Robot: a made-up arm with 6 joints.
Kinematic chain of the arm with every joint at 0, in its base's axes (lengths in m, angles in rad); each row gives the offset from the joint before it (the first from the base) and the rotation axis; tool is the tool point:
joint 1: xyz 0 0 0.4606 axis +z
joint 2: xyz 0.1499 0 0 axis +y
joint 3: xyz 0 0 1.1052 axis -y
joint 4: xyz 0 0 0.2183 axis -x
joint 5: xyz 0.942 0 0 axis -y
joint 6: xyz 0.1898 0 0 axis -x
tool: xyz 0 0 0
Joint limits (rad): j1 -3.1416..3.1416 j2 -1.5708..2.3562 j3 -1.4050..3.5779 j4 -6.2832..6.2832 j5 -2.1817..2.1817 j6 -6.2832..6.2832
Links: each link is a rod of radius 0.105 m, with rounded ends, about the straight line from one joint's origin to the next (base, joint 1, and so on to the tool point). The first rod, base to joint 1, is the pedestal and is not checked.
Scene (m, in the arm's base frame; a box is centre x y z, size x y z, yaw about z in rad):
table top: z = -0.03
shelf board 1: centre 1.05 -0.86 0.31 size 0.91 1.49 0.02 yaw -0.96
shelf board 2: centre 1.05 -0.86 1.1 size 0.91 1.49 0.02 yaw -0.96
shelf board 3: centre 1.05 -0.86 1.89 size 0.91 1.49 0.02 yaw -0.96
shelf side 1: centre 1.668 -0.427 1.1 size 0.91 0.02 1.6 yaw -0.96
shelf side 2: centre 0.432 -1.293 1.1 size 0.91 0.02 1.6 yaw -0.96
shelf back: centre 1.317 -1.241 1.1 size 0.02 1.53 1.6 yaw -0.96
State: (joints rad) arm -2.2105 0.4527 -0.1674 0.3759 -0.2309 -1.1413
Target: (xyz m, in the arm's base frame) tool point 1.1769 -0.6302 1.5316
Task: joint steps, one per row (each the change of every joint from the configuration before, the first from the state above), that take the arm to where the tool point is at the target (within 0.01 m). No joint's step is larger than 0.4 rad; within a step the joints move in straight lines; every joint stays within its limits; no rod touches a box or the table.
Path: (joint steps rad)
1: 0.3400 -0.3662 0.3936 0.3483 0.1912 0.0987
2: 0.3400 -0.3662 0.3935 0.3483 0.1913 0.0987
3: 0.3400 -0.3662 0.3936 0.3484 0.1912 0.0987
4: 0.3399 -0.3663 0.3936 0.3483 0.1913 0.0986
5: 0.1626 0.1049 -0.3928 -0.2934 -0.1576 -0.0789
6: 0.1626 0.1049 -0.3927 -0.2935 -0.1575 -0.0790
7: 0.1626 0.1049 -0.3928 -0.2934 -0.1576 -0.0789
8: 0.1626 0.1048 -0.3927 -0.2934 -0.1575 -0.0790
9: 0.1626 0.1049 -0.3928 -0.2935 -0.1576 -0.0789
10: -0.2230 0.2625 0.2001 0.0168 0.0410 0.0000
11: -0.2230 0.2625 0.2000 0.0168 0.0409 0.0000

